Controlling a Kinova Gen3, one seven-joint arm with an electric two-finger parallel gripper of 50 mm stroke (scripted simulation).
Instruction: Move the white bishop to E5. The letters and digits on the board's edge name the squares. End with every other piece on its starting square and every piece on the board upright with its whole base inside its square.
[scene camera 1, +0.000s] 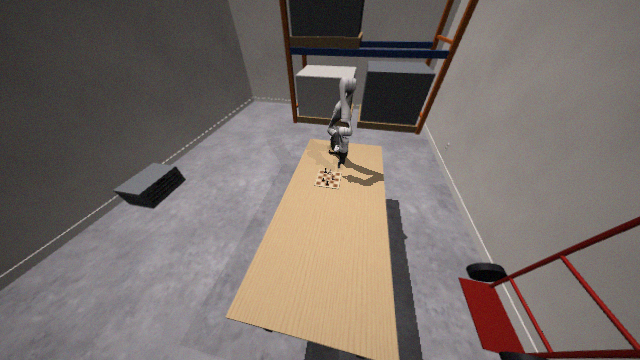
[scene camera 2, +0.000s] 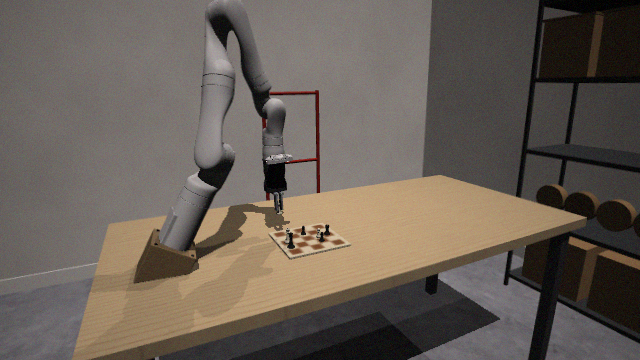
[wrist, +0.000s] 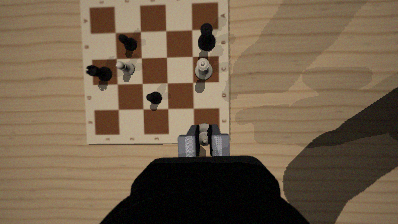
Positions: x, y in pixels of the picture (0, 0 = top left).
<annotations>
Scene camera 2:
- my gripper: 278, 209
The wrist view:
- my gripper: 204, 135
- chessboard: 117, 112
</annotations>
